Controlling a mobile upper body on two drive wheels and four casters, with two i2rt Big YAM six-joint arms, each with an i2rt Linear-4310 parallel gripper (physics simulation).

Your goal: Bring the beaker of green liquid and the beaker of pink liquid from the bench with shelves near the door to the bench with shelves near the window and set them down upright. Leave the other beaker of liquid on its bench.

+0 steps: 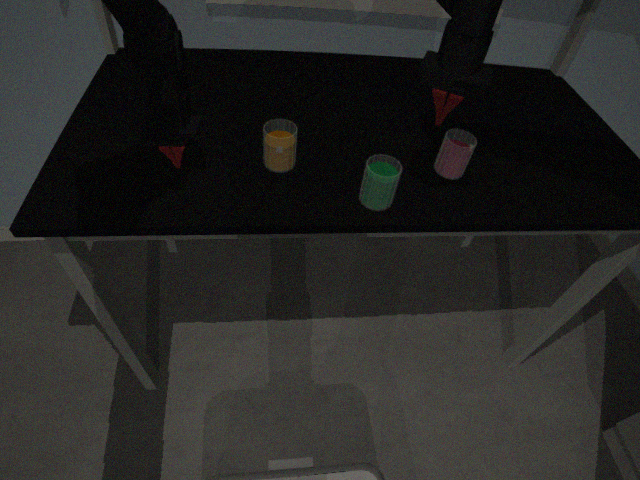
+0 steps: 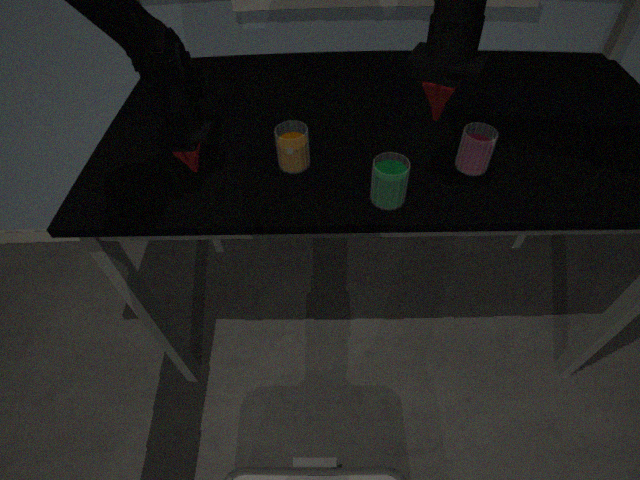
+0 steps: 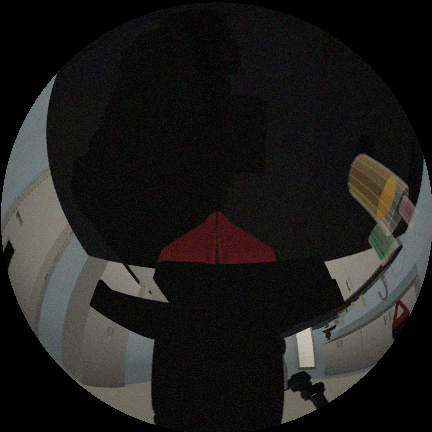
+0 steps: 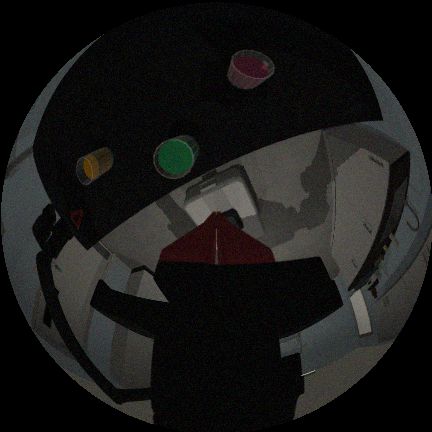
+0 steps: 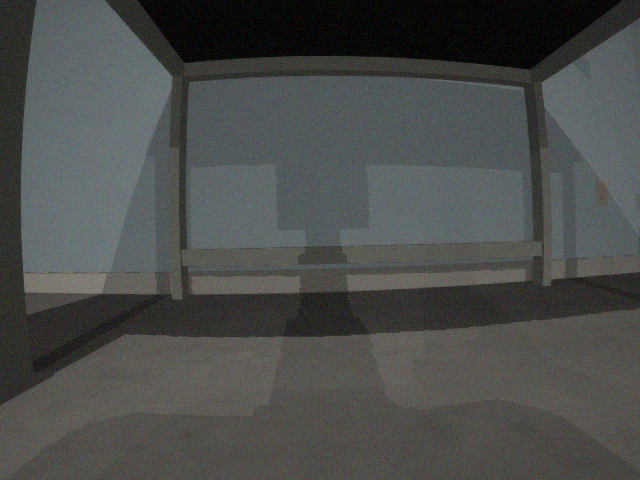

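Observation:
The beaker of green liquid (image 1: 380, 183) (image 2: 390, 182) (image 3: 383, 243) (image 4: 175, 157) stands upright near the front edge of a black bench top (image 1: 320, 217) (image 2: 330, 217). The beaker of pink liquid (image 1: 454, 155) (image 2: 476, 149) (image 3: 407, 209) (image 4: 249, 70) stands upright to its right and a little farther back. A beaker of orange liquid (image 1: 279, 146) (image 2: 292, 147) (image 3: 375, 190) (image 4: 95, 165) stands upright to the left. My left gripper (image 1: 178, 166) (image 2: 195, 170) (image 3: 216, 217) is shut and empty, left of the orange beaker. My right gripper (image 1: 438, 124) (image 2: 435, 120) (image 4: 216, 217) is shut and empty, behind the green and pink beakers.
A pale shelf (image 1: 330, 6) (image 2: 330, 5) runs above the back of the bench. The bench's pale legs (image 1: 105, 315) (image 2: 144, 315) (image 5: 178, 206) and a low crossbar (image 5: 248, 256) show below the top. A pale blue wall (image 5: 232, 124) stands behind the bench.

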